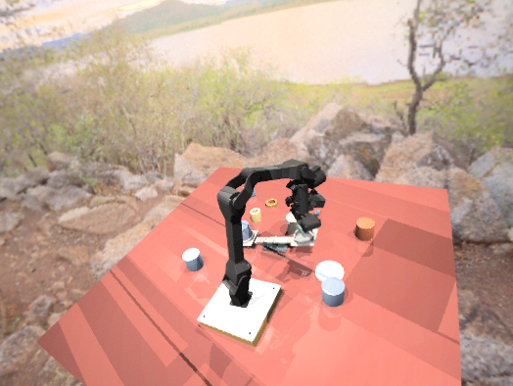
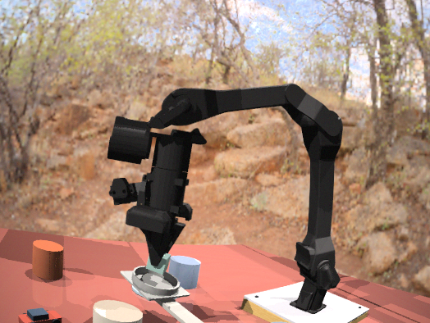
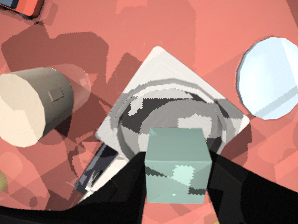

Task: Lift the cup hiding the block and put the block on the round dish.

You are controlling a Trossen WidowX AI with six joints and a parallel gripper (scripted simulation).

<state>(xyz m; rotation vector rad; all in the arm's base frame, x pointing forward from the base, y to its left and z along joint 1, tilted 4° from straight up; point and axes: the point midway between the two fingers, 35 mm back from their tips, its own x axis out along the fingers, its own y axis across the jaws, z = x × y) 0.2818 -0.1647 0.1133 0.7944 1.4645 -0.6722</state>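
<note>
My gripper tip is now 110 mm to the left of the white round dish, 110 mm above it and 90 mm past it. From my gripper tip the other things lie so: green block right at my gripper tip; balance 130 mm to the left, 70 mm below; cream cylinder 110 mm ahead, 70 mm below, 60 mm to the left.
</note>
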